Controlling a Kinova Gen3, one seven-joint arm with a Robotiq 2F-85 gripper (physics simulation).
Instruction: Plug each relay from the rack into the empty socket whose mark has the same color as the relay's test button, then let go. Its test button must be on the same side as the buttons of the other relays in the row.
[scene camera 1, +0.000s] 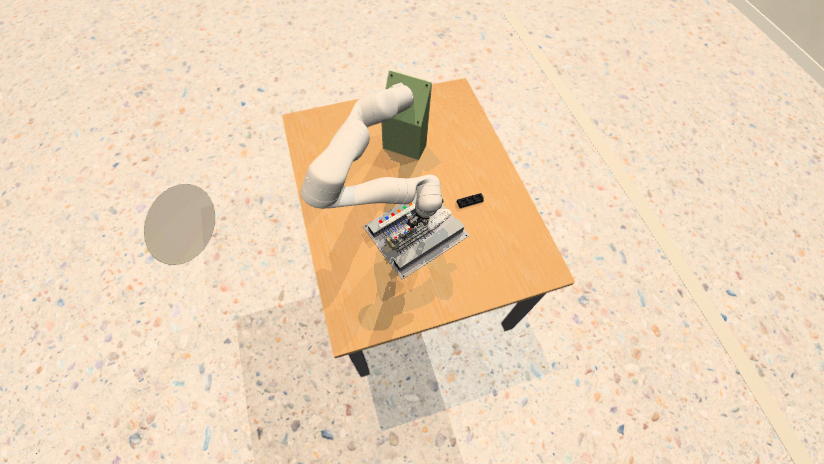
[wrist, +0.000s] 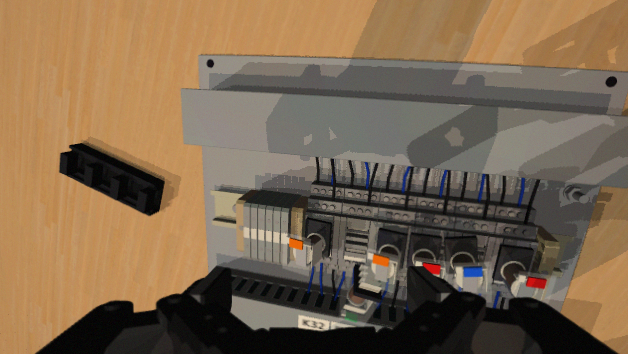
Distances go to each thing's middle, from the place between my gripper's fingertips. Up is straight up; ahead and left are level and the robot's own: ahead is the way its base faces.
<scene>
The grey panel (scene camera 1: 380, 240) lies 12 cm below my hand, 2 cm to the right of it and 2 cm behind it. Round my hand: black relay rack (wrist: 139, 190): 24 cm to the left, 11 cm below, 2 cm ahead.
</scene>
